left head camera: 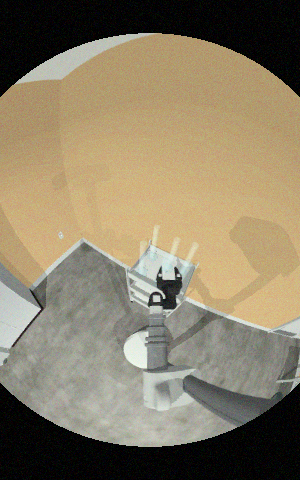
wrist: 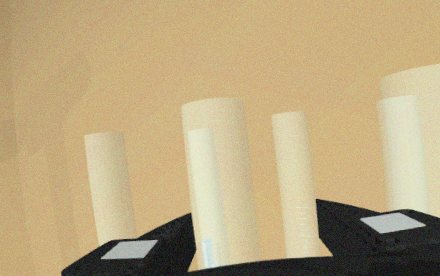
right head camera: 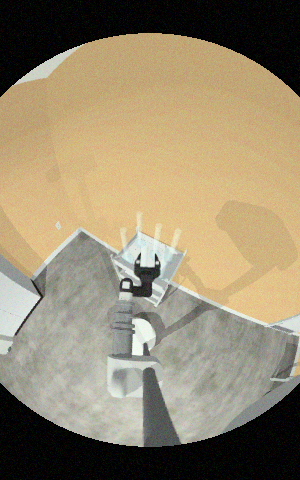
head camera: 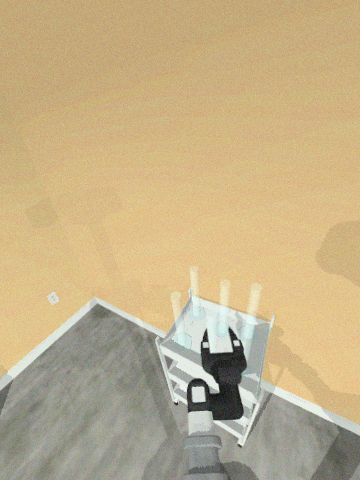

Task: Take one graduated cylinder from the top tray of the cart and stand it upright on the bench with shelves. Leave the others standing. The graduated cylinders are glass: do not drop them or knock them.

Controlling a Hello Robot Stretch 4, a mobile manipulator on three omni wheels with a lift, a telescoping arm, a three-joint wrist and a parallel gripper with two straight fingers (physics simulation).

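Seen in the pictures: gripper, fingertip midpoint: (left head camera: pixel 167 266) (wrist: pixel 255 225) (right head camera: pixel 147 253) (head camera: pixel 217 328); robot's base, link origin: (left head camera: pixel 144 348) (right head camera: pixel 135 335).
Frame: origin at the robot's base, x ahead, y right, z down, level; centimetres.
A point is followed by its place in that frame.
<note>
Clear glass graduated cylinders stand upright on the top tray of the white cart (head camera: pixel 166 370) {x 56.4, y -16.2, z -45.9 cm} (left head camera: pixel 129 286) {x 56.6, y -15.7, z -43.6 cm}. The back ones (head camera: pixel 194 285) {x 74.9, y 2.3, z -88.0 cm} (head camera: pixel 224 300) {x 63.9, y 14.6, z -88.5 cm} (head camera: pixel 255 300) {x 60.2, y 26.4, z -91.4 cm} and a left one (head camera: pixel 176 315) {x 59.2, y -6.6, z -87.2 cm} show plainly in the head camera view. My gripper (head camera: pixel 220 336) (left head camera: pixel 169 272) (right head camera: pixel 148 257) {x 50.7, y 9.1, z -89.0 cm} (wrist: pixel 255 225) {x 50.7, y 9.1, z -89.0 cm} is open, over the front part of the tray. In the wrist view a near, wide-looking cylinder (wrist: pixel 237 165) {x 50.0, y 8.4, z -93.0 cm} rises between the fingers, closer to the left one; a thinner cylinder (wrist: pixel 294 175) {x 64.0, y 14.6, z -89.7 cm} shows farther back. Another cylinder (wrist: pixel 105 185) {x 59.1, y -5.3, z -91.5 cm} is outside the left finger. Contact cannot be told.
The cart stands against a tan wall (head camera: pixel 175 150) {x 90.0, y -1.0, z -147.2 cm} with a white baseboard. A white round disc (left head camera: pixel 136 350) {x -1.5, y -7.9, z -18.7 cm} (right head camera: pixel 145 332) {x 4.6, y 10.4, z -18.6 cm} lies below my arm. A white unit (left head camera: pixel 12 315) {x -3.3, y -144.9, z -38.5 cm} (right head camera: pixel 15 300) {x 2.3, y -141.6, z -39.7 cm} is at the left edge. The shelved bench cannot be clearly made out.
</note>
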